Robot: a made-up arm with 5 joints.
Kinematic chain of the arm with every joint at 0, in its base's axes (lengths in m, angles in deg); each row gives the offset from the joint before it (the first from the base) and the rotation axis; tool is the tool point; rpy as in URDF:
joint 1: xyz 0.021 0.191 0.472 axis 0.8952 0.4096 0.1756
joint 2: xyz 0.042 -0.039 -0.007 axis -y
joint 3: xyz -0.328 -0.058 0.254 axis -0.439 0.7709 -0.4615
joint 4: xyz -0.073 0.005 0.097 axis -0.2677 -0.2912 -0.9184
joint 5: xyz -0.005 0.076 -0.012 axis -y
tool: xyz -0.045 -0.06 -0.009 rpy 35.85 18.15 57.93
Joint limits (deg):
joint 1: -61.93..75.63
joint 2: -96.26..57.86
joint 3: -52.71..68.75
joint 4: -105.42..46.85
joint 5: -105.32..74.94
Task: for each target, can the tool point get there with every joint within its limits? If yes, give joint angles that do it. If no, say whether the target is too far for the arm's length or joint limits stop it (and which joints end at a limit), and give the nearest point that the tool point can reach.
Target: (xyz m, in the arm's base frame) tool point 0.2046 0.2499 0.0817
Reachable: no: joint limits stop it (at a limit: joint 1, joint 2, joint 3, joint 4) | nearest point 0.4908 0.2024 0.3648 | short by 0.405 m
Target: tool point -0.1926 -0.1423 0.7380
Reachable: yes | joints 48.37 11.94 38.78 -88.50 -86.60
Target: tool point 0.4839 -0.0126 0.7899
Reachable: yes | joints 27.26 -84.38 9.79 -14.69 -36.08
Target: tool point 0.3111 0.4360 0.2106
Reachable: no: joint limits stop it (at a limit: joint 1, joint 2, joint 3, joint 4) | nearest point 0.4842 0.2065 0.3742 | short by 0.331 m
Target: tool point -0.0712 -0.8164 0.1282
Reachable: no: too far | nearest point 0.0005 -0.3434 0.4750 | short by 0.591 m
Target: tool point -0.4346 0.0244 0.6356
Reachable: yes | joints 8.06 10.67 -40.45 -0.86 -3.99
